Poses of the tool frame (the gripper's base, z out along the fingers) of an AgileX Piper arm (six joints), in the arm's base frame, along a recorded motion.
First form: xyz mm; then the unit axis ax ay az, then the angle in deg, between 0 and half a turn.
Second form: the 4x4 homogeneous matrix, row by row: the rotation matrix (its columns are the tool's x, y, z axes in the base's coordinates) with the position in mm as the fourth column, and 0 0 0 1 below. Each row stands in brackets. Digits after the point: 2 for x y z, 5 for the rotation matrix.
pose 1, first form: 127.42 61.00 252.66 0.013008 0.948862 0.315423 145.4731
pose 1, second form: [[-0.82355 -0.15627 0.54529 127.42], [0.20129 0.81823 0.53850 61.00], [-0.53033 0.55324 -0.64240 252.66], [0 0 0 1]]
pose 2, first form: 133.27 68.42 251.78 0.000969 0.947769 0.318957 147.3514
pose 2, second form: [[-0.84199 -0.17038 0.51188 133.27], [0.17376 0.81261 0.55631 68.42], [-0.51074 0.55735 -0.65460 251.78], [0 0 0 1]]
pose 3, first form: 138.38 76.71 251.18 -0.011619 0.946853 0.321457 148.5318
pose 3, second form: [[-0.85268 -0.18819 0.48736 138.38], [0.14742 0.80828 0.57005 76.71], [-0.50120 0.55792 -0.66146 251.18], [0 0 0 1]]
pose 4, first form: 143.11 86.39 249.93 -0.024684 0.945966 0.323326 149.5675
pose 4, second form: [[-0.86109 -0.20726 0.46429 143.11], [0.12029 0.80419 0.58207 86.39], [-0.49402 0.55707 -0.66755 249.93], [0 0 0 1]]
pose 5, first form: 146.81 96.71 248.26 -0.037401 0.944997 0.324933 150.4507
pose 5, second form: [[-0.86732 -0.22634 0.44332 146.81], [0.09416 0.79995 0.59263 96.71], [-0.48877 0.55574 -0.67250 248.26], [0 0 0 1]]
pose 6, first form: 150.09 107.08 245.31 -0.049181 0.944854 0.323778 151.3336
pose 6, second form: [[-0.87289 -0.24256 0.42336 150.09], [0.06808 0.79864 0.59794 107.08], [-0.48315 0.55076 -0.68061 245.31], [0 0 0 1]]
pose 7, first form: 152.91 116.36 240.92 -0.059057 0.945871 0.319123 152.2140
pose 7, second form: [[-0.87812 -0.25405 0.40542 152.91], [0.04349 0.80149 0.59642 116.36], [-0.47646 0.54136 -0.69276 240.92], [0 0 0 1]]
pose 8, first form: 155.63 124.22 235.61 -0.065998 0.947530 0.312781 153.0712
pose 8, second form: [[-0.88333 -0.25994 0.39007 155.63], [0.02336 0.80670 0.59049 124.22], [-0.46817 0.53071 -0.70651 235.61], [0 0 0 1]]
